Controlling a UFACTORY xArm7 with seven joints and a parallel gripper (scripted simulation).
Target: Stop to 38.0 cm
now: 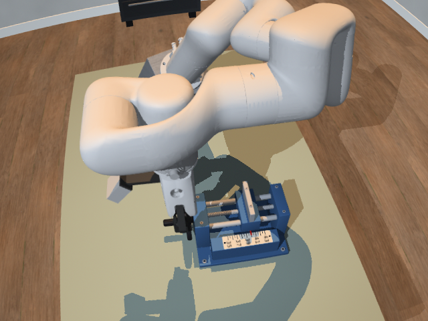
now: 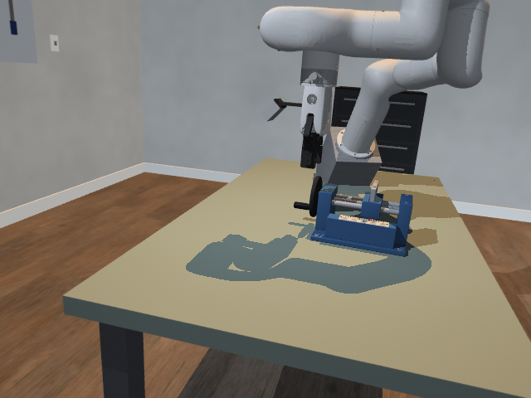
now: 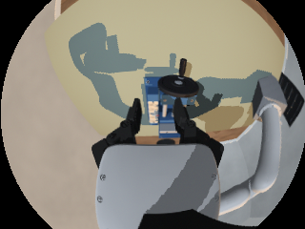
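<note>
Now: the handwheel 13 cm below my hand and 6 cm behind it. Also, from my hand: stop plate 14 cm to the left, 9 cm below, 2 cm behind.
</note>
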